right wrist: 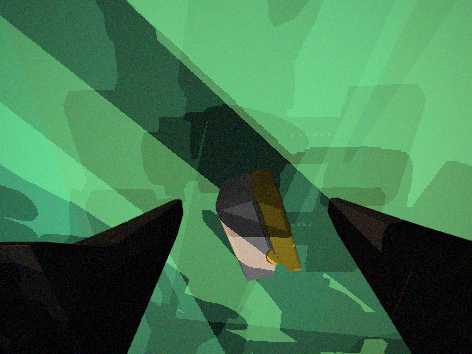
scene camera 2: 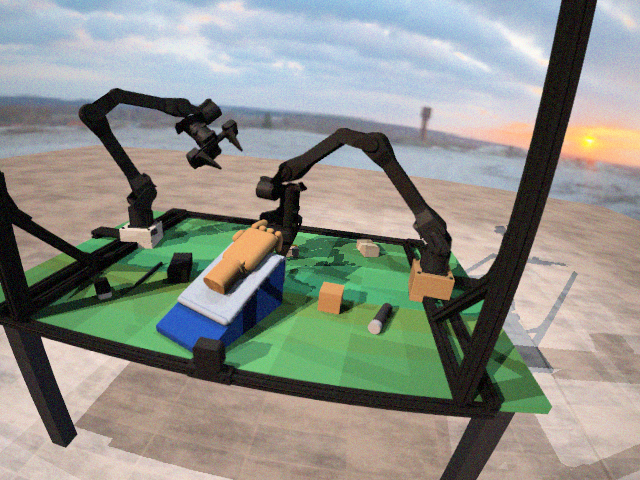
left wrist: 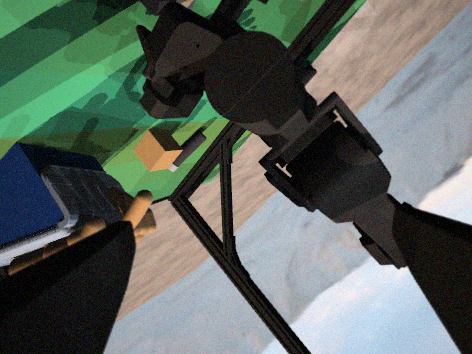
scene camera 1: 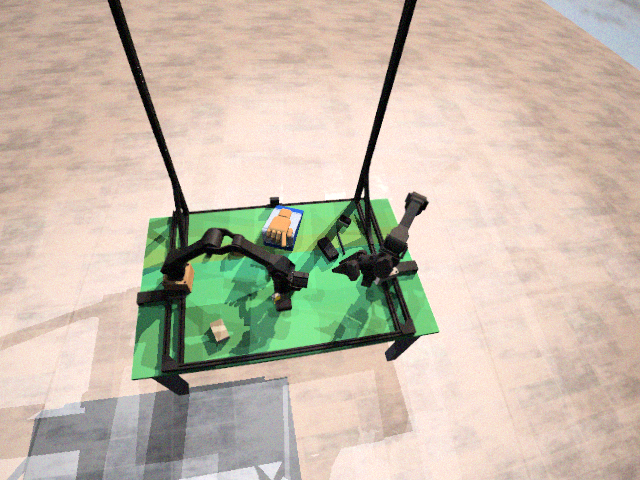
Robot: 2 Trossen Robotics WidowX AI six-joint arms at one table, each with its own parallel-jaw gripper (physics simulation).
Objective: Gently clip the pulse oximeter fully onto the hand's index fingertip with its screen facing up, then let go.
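Places are measured from the left arm's base along level axes (x ahead, y left, z up), in centimetres.
Where they show: left gripper, fingertip midpoint: [scene camera 2: 231, 159] [left wrist: 264, 227] [scene camera 1: 335, 267]; right gripper, fingertip midpoint: [right wrist: 255, 205] [scene camera 2: 286, 252] [scene camera 1: 281, 296]; left arm's base at its link origin: [scene camera 2: 141, 224]; right arm's base at its link origin: [scene camera 2: 433, 269] [scene camera 1: 176, 273].
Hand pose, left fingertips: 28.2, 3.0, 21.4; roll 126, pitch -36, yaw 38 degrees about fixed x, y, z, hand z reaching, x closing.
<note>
Things, the pixels of their top centre, and the offset from my left fingertips, as dx, dy, dz.
- pulse oximeter at its top centre: [right wrist: 262, 242] [scene camera 2: 289, 245] [scene camera 1: 279, 295] +18.9, -7.2, -24.1
- orange cube at its top centre: [left wrist: 166, 160] [scene camera 2: 332, 288] +28.2, -35.5, -22.3
- dark cylinder at its top centre: [left wrist: 189, 156] [scene camera 2: 382, 312] +38.8, -41.4, -24.5
- black block at its top centre: [scene camera 2: 180, 261] [scene camera 1: 328, 246] -10.0, -22.3, -23.8
- thin rod at its top centre: [scene camera 2: 147, 272] [scene camera 1: 340, 240] -18.0, -25.0, -26.3
- small black box at its top centre: [scene camera 2: 101, 281] [scene camera 1: 345, 218] -25.0, -35.0, -24.0
- pale block at its top centre: [scene camera 2: 368, 243] [scene camera 1: 219, 329] +45.4, -1.4, -24.3
The pulse oximeter [right wrist: 283, 225] [scene camera 1: 276, 297], one half yellow and one grey-white, lies on its side on the green table, partly in shadow. My right gripper [right wrist: 255, 205] [scene camera 1: 280, 295] is open and points down over it. In the right wrist view the oximeter shows between the two fingers, with a gap on each side. The orange hand [scene camera 1: 281, 223] [scene camera 2: 248, 253] rests on a sloped stand, fingers toward the table's middle; its index fingertip is hard to single out. My left gripper [scene camera 2: 231, 159] [left wrist: 264, 227] is open and empty, high above the table.
The hand's blue stand [scene camera 2: 180, 325] has a white top. An orange cube [scene camera 2: 330, 298] [left wrist: 157, 150] and dark cylinder [scene camera 2: 381, 317] lie beside it. A black block [scene camera 1: 327, 248], thin rod [scene camera 1: 340, 241] and small black box [scene camera 1: 344, 220] lie on its other side. A pale block [scene camera 1: 219, 330] lies at lower left.
</note>
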